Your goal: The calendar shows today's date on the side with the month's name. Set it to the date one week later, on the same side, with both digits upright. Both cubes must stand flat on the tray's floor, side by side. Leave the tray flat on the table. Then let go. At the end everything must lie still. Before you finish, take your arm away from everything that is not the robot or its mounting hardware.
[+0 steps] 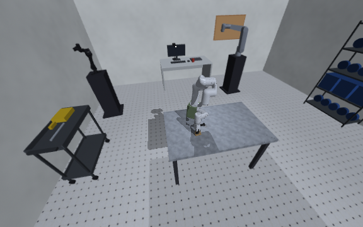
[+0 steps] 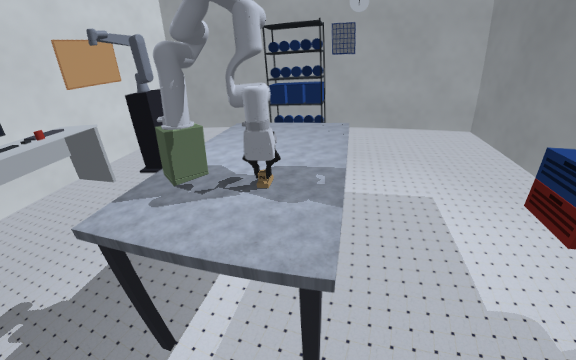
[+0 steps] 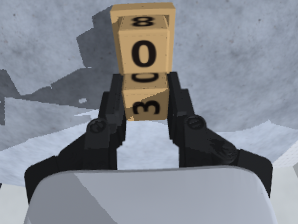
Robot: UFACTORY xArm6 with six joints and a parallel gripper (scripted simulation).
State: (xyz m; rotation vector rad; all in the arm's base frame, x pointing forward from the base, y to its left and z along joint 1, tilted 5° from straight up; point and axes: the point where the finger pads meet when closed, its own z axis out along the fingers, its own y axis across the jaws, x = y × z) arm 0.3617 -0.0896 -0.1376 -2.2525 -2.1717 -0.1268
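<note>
Now: hand 20 mm to the right of the tray and 40 mm above it.
</note>
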